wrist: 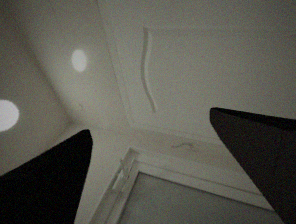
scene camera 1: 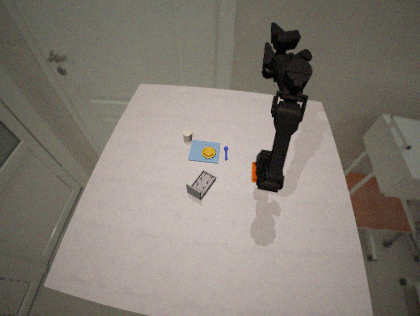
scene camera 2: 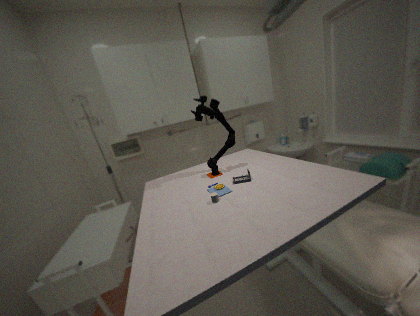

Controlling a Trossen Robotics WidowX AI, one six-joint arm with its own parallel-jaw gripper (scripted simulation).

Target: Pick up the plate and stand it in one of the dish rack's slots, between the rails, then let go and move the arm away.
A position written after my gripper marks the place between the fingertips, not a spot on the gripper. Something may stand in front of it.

Note:
My gripper [scene camera 1: 269, 33] is open and holds nothing.
My gripper shows as well in the wrist view [wrist: 151, 125].

